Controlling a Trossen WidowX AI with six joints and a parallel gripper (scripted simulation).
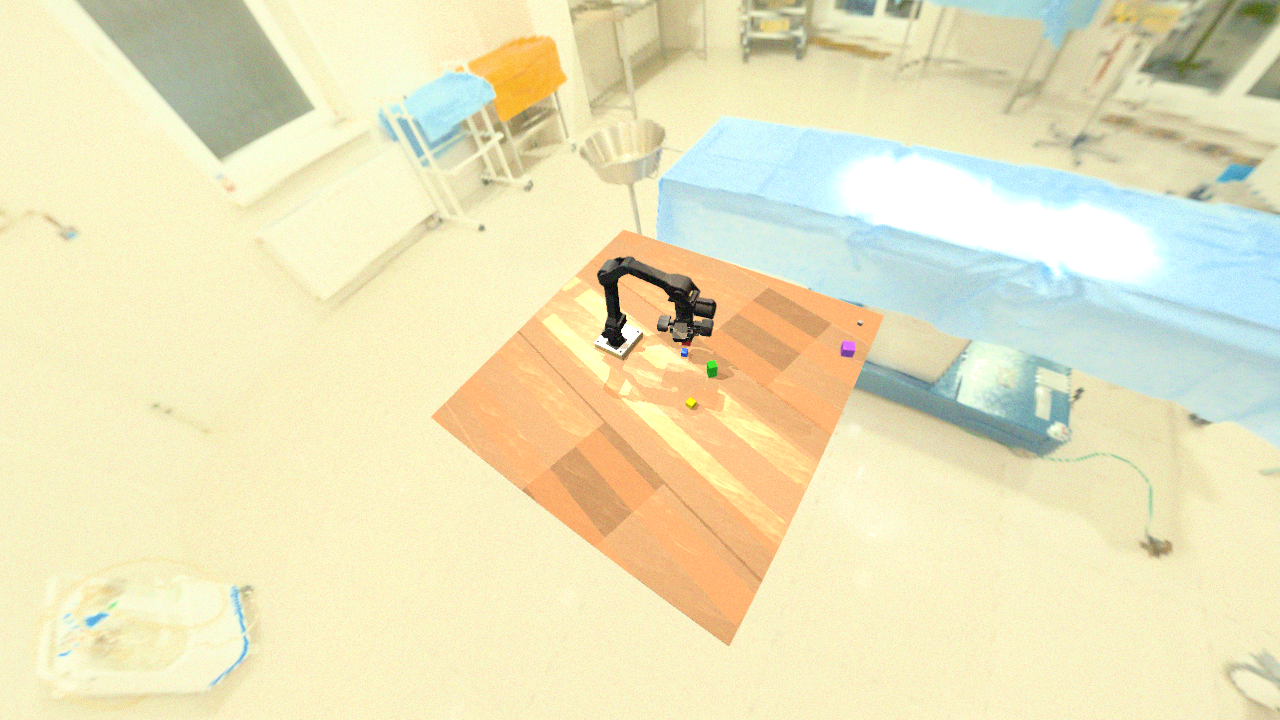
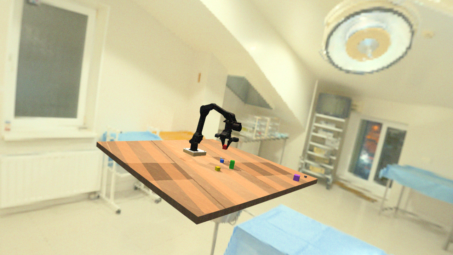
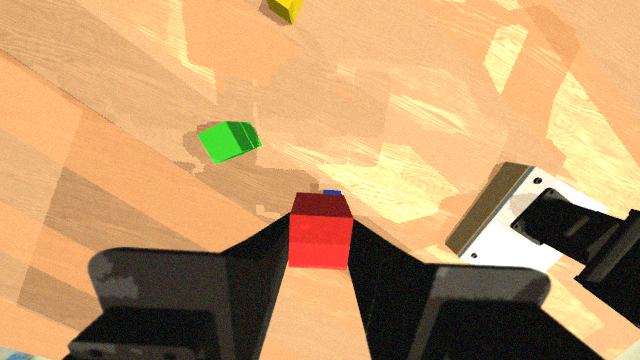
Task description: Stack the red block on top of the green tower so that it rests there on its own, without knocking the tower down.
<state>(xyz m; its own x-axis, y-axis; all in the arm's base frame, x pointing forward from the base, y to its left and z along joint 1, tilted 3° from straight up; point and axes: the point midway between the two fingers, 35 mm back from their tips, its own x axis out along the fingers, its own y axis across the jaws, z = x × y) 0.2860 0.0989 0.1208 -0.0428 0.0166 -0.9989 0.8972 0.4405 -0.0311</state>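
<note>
Right now my gripper tip is 120 mm above the blue block, 30 mm past it and 20 mm to the right of it. Round my gripper tip: red block (10 mm above); yellow block (140 mm to the right, 120 mm below, 120 mm ahead); grey-white block (120 mm below, 110 mm behind, 80 mm to the left).
</note>
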